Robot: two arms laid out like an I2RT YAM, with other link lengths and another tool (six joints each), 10 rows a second.
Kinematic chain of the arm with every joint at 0, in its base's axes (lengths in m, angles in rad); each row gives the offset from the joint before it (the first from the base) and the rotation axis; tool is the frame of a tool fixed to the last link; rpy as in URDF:
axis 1: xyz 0 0 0.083 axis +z
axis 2: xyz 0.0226 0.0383 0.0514 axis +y
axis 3: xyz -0.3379 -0.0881 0 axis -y
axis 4: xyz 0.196 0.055 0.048 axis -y
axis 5: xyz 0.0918 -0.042 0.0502 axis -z
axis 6: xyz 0.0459 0 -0.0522 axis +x
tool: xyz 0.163 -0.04 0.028 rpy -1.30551 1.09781 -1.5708
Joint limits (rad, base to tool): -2.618..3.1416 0..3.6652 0..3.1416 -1.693..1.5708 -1.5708..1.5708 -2.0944..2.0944
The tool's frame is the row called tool.
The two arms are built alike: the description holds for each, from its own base.
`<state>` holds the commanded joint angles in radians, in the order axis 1, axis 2, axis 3, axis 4, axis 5, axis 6, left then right.
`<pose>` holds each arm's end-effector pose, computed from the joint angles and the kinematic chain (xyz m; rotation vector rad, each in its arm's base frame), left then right.
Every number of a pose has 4 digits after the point. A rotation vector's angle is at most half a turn.
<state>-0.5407 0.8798 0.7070 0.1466 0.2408 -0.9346 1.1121 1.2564 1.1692 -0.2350 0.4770 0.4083</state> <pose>0.2155 -0.2318 0.4475 -0.4638 1.5384 -1.8332 0.3175 0.2473 0.4130 -0.5556 1.7017 0.0462</pose>
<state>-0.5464 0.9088 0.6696 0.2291 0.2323 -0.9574 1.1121 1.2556 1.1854 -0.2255 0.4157 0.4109</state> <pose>0.2226 -0.2349 0.4450 -0.4795 1.5174 -1.8515 0.3122 0.2597 0.4203 -0.5797 1.6881 0.1183</pose>
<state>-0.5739 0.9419 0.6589 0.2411 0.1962 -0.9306 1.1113 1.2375 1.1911 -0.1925 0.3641 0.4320</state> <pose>0.2289 -0.2419 0.4334 -0.4752 1.5499 -1.8144 0.3057 0.2659 0.4352 -0.5624 1.6649 0.2102</pose>
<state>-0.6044 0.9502 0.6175 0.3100 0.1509 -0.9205 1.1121 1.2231 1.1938 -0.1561 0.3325 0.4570</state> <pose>0.2284 -0.2430 0.4307 -0.4632 1.5249 -1.8047 0.3009 0.2692 0.4493 -0.5331 1.6437 0.2856</pose>
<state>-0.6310 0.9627 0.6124 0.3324 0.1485 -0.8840 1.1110 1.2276 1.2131 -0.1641 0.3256 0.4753</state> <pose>0.2233 -0.2516 0.4309 -0.4064 1.5365 -1.8029 0.3009 0.2709 0.4535 -0.5197 1.6491 0.3065</pose>
